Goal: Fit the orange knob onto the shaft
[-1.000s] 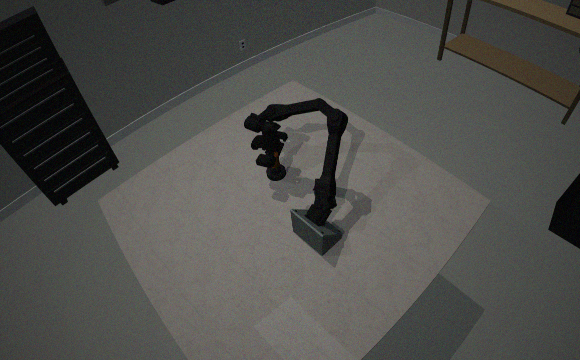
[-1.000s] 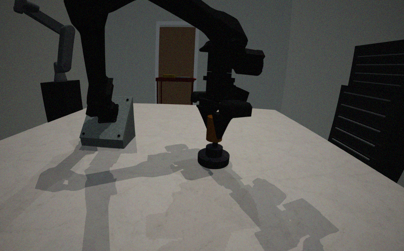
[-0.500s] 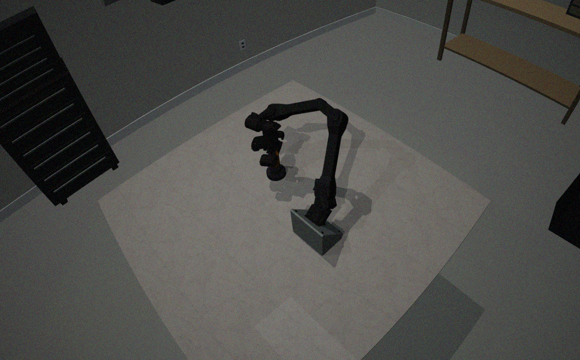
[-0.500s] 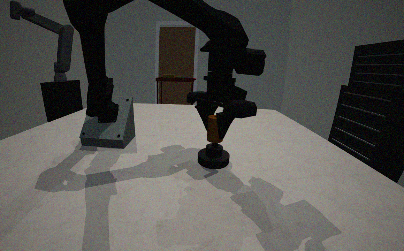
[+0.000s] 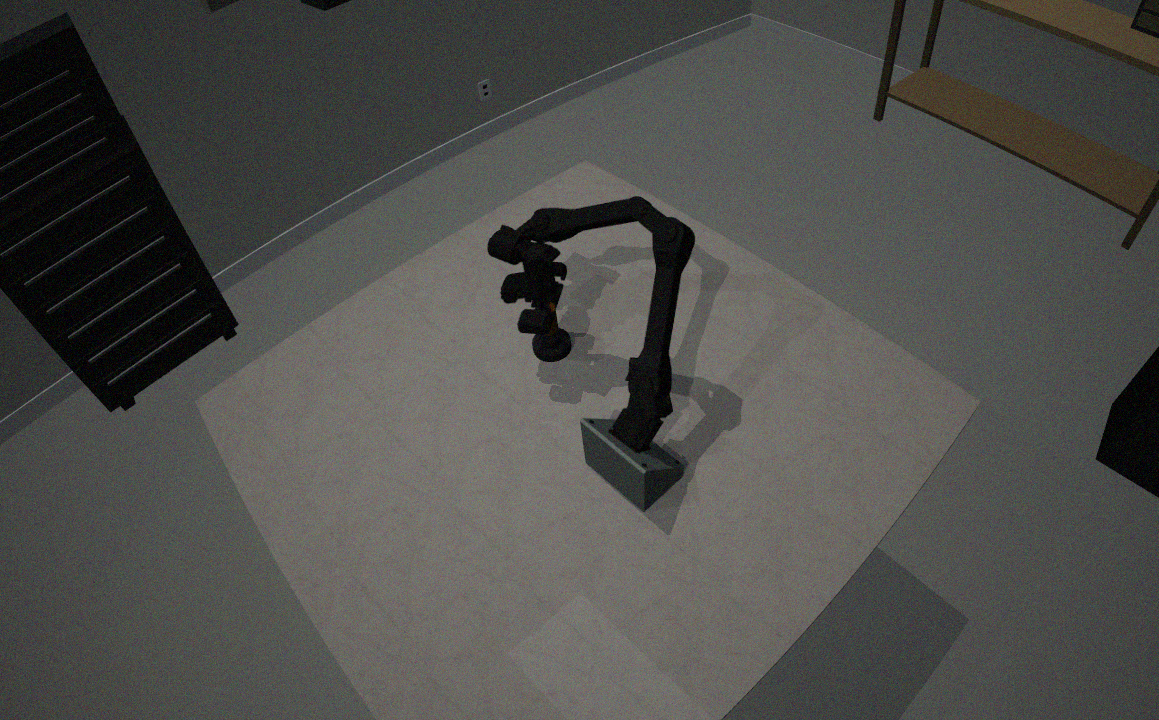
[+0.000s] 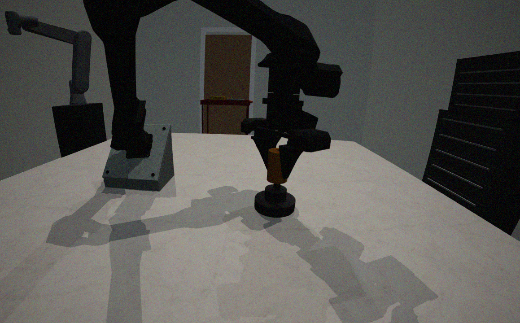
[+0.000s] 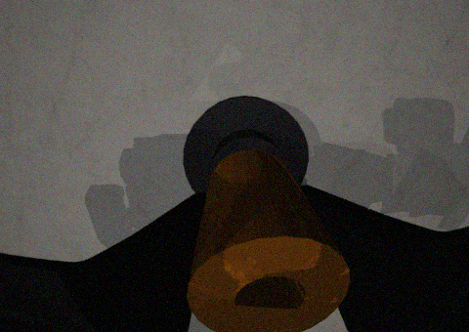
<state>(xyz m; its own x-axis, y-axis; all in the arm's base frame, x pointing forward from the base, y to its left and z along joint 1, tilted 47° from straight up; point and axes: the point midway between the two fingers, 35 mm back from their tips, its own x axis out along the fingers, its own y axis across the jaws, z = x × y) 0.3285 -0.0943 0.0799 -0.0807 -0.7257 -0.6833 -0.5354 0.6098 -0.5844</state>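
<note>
The orange knob is 20 mm above my gripper tip. From my gripper tip the other things lie so: dark round pedestal: 40 mm below.
</note>
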